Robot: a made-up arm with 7 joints.
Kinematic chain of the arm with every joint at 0, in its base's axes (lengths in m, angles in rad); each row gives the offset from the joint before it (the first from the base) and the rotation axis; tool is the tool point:
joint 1: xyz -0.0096 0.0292 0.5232 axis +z
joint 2: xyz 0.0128 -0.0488 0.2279 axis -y
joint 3: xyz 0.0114 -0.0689 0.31 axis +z
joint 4: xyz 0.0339 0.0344 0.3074 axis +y
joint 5: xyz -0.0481 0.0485 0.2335 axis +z
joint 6: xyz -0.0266 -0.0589 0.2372 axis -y
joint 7: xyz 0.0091 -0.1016 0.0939 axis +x
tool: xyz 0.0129 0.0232 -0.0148
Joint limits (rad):
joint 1: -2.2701..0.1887
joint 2: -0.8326..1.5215
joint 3: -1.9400..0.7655
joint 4: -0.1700..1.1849
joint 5: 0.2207..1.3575
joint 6: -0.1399..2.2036
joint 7: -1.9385..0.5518
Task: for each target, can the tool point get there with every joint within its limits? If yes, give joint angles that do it. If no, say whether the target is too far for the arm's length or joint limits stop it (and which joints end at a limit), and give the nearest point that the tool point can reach.
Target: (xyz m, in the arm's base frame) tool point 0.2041 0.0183 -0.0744
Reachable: no: joint limits stop it (at a limit: joint 1, joint 2, joint 3, joint 4, joint 6, joint 7) | nearest point 0.0706 0.9220 0.5376 | short by 1.100 m
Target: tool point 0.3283 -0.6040 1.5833
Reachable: yes | joints -0.0944 -0.2398 -1.2609 0.8926 1.2077 0.2697 -0.3550
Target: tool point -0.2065 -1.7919 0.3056
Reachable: no: too far | nearest point -0.1171 -0.9647 0.8287 | short by 0.983 m
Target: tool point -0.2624 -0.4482 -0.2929
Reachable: no: joint limits stop it (at a limit: joint 1, joint 2, joint 3, joint 4, joint 7) | nearest point -0.6322 -0.6410 0.5293 | short by 0.922 m
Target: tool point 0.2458 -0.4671 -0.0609
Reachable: no: joint limits stop it (at a limit: joint 2, joint 4, joint 5, joint 6, joint 7) | nearest point 0.4192 -0.8040 0.7789 | short by 0.921 m
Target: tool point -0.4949 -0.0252 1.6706
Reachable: yes | joints -0.5162 0.7896 -0.2107 0.8928 0.7573 1.8376 -0.0723
